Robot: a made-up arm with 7 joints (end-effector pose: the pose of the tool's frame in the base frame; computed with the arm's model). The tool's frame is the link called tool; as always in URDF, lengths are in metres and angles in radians.
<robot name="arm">
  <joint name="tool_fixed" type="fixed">
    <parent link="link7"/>
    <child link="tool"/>
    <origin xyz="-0.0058 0 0.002" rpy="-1.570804 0 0"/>
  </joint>
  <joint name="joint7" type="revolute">
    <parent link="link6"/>
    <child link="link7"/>
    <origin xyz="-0.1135 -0.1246 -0.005" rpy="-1.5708 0 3.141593"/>
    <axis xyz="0 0 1"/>
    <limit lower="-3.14" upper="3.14"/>
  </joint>
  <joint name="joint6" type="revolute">
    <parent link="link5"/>
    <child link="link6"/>
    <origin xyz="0.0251 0.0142 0.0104" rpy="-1.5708 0 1.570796"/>
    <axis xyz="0 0 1"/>
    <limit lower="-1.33" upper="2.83"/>
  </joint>
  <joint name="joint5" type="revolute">
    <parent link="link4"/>
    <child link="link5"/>
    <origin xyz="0.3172 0.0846 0.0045" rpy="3.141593 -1.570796 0"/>
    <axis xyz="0 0 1"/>
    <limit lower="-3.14" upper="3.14"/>
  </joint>
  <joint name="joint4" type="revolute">
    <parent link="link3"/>
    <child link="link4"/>
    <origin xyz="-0.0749 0.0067 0.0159" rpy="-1.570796 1.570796 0"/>
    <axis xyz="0 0 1"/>
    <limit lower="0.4" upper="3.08"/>
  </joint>
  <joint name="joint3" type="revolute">
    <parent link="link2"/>
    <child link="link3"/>
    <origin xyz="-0.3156 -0.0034 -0.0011" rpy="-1.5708 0 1.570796"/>
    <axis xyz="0 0 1"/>
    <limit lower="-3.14" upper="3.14"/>
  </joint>
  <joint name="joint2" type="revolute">
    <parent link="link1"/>
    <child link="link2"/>
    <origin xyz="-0.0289 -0.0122 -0.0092" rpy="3.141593 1.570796 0"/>
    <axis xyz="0 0 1"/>
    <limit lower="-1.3" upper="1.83"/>
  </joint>
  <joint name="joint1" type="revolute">
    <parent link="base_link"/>
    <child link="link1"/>
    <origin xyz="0.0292 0.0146 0.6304" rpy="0 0 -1.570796"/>
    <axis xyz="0 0 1"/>
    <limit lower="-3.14" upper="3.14"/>
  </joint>
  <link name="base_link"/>
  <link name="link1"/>
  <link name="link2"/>
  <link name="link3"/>
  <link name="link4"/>
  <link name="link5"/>
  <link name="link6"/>
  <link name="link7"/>
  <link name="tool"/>
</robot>
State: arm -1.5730 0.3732 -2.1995 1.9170 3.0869 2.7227 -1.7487
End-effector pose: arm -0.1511 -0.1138 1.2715 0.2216 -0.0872 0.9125
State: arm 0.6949 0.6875 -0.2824 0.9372 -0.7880 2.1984 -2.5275
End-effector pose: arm 0.3873 0.0166 0.5220 -0.7772 -2.2922 0.4637
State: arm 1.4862 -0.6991 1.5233 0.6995 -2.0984 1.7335 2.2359
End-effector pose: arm -0.4769 0.0866 0.8231 -1.2231 0.9209 -1.7096
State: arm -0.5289 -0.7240 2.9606 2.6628 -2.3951 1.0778 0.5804
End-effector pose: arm -0.5018 0.4378 1.1496 -0.4849 1.5389 -2.6938
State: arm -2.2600 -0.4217 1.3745 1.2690 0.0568 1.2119 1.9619
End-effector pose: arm 0.4232 -0.3606 0.8418 0.0494 -2.2406 -1.6338
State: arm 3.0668 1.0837 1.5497 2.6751 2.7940 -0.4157 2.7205
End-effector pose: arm -0.5834 -0.2753 0.8893 -0.8737 -1.8302 -0.3297
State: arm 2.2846 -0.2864 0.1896 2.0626 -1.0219 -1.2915 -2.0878
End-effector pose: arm -0.0855 -0.0894 1.2649 0.5795 2.7880 -0.8620
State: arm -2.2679 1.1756 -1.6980 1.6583 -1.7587 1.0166 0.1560
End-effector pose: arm -0.6138 0.0362 0.9381 -0.7714 -1.6978 2.4102
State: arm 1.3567 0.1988 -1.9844 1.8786 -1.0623 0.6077 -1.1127
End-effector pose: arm 0.4252 -0.1890 1.2474 -0.2737 0.6024 0.3666
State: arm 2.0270 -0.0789 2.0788 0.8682 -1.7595 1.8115 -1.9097
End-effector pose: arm -0.3986 -0.3216 0.7954 -2.5387 -1.4020 0.9380
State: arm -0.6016 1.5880 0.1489 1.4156 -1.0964 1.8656 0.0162
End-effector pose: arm 0.2221 -0.2073 0.1227 0.7443 1.7188 -0.9184
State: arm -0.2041 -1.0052 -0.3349 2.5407 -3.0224 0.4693 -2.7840
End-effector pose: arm -0.4698 0.0662 1.2905 0.8383 1.6359 -1.7483
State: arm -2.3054 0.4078 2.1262 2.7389 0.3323 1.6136 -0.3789
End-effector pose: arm 0.1581 -0.2622 1.3298 1.4246 -1.0113 1.3236
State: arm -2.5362 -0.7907 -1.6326 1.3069 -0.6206 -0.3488 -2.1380
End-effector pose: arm 0.0035 0.6026 0.9361 0.4118 0.3042 -2.4370
